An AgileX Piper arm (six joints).
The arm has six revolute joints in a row. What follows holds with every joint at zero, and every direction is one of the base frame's.
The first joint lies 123 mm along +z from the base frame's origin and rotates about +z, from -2.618 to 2.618 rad.
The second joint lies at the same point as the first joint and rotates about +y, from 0 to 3.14 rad.
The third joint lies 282.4 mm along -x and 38.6 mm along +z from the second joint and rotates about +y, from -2.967 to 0 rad.
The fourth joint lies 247.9 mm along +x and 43.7 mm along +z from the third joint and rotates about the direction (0.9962, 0, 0.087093), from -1.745 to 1.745 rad.
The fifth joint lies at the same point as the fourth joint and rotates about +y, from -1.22 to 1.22 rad.
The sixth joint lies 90.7 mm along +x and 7.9 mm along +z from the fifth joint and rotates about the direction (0.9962, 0, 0.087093), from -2.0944 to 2.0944 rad.
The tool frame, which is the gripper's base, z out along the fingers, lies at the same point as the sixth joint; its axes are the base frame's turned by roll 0, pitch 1.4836 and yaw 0 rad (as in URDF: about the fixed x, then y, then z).
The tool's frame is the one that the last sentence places.
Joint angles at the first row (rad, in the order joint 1, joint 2, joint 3, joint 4, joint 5, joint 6):
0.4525 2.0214 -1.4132 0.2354 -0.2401 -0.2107
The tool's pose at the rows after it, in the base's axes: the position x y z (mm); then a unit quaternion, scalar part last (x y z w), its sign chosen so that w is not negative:
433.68, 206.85, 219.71, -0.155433, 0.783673, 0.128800, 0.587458
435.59, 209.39, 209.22, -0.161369, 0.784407, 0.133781, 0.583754
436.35, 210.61, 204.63, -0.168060, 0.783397, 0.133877, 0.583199
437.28, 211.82, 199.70, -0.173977, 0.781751, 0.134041, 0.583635
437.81, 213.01, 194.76, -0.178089, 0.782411, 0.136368, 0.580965
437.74, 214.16, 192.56, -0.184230, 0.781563, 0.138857, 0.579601
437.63, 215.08, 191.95, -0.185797, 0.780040, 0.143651, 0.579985
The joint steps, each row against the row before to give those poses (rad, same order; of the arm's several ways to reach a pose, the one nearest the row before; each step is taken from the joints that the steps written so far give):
0.0000 0.0370 -0.0207 -0.0820 -0.0196 0.0937
0.0000 0.0251 0.0001 -0.0680 -0.0171 0.0641
0.0000 0.0113 0.0000 -0.0327 -0.0095 0.0211
0.0000 0.0127 0.0000 -0.0275 -0.0135 0.0167
0.0000 0.0112 0.0000 -0.0312 -0.0060 0.0270
0.0000 0.0051 -0.0001 -0.0386 -0.0034 0.0301
0.0000 0.0023 0.0001 -0.0300 -0.0066 0.0309

